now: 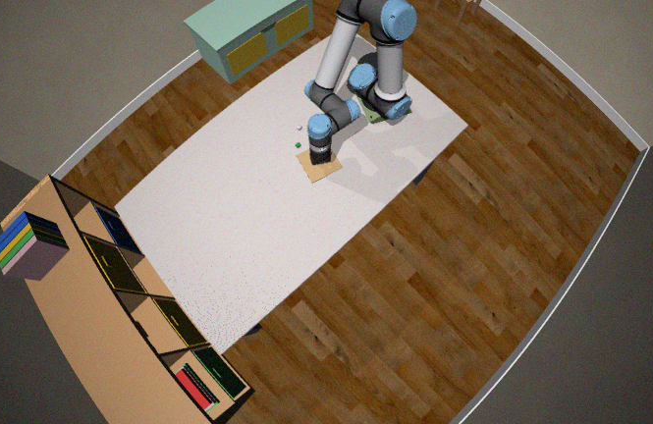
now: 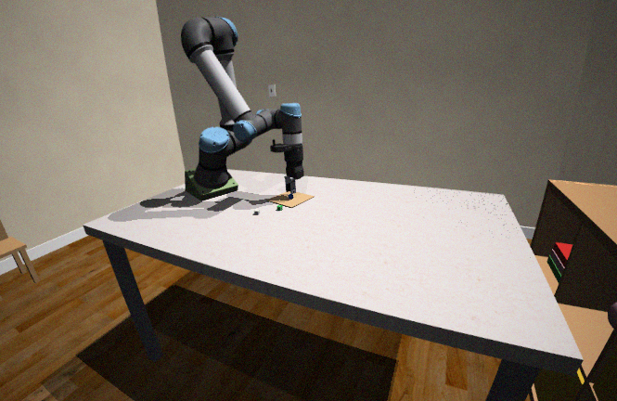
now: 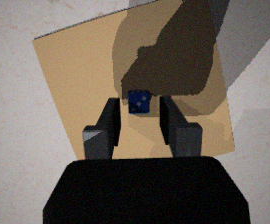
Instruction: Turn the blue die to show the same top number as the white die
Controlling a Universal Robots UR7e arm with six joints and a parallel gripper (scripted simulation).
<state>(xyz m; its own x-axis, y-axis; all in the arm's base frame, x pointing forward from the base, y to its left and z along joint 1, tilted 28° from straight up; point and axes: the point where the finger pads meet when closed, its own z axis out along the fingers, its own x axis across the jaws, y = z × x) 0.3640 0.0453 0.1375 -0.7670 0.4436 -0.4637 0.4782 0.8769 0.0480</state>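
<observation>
The blue die lies 30 mm below my hand. Round my hand: green die (10 mm ahead, 120 mm to the right, 40 mm below); then white die (60 mm behind, 180 mm to the right, 40 mm below); then tan mat (40 mm below).
</observation>
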